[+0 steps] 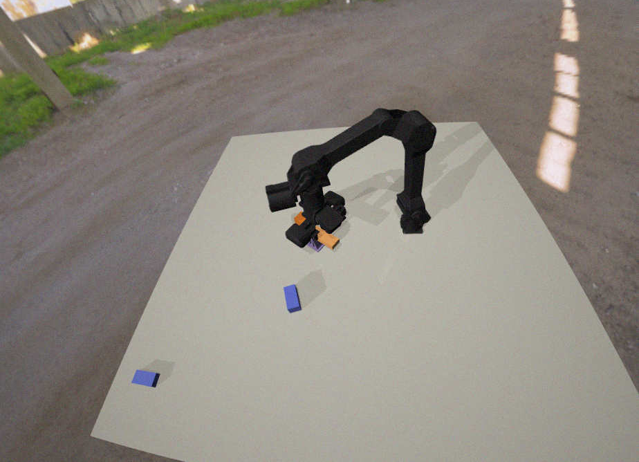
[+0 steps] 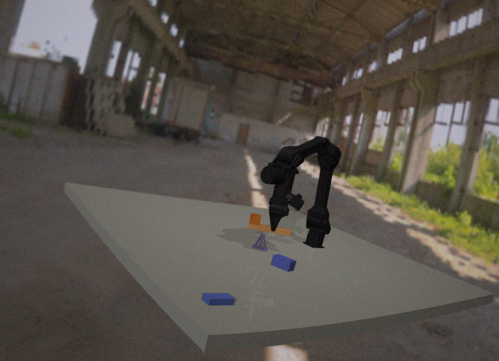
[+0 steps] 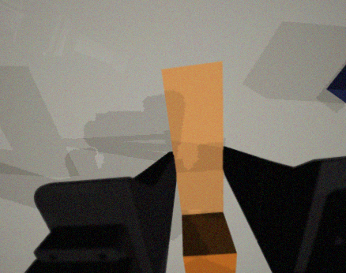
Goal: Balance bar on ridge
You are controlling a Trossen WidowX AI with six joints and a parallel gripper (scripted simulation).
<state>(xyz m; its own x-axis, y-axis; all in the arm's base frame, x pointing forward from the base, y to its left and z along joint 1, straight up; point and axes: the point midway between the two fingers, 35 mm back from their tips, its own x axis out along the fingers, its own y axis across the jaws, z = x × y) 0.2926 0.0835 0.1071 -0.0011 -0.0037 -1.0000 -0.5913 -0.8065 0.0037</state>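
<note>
Now: the orange bar 30 mm ahead of my gripper tip, 20 mm to the right of it and 10 mm above it. Also, from my gripper tip: blue block (70 mm ahead, 180 mm to the left, 60 mm below).
</note>
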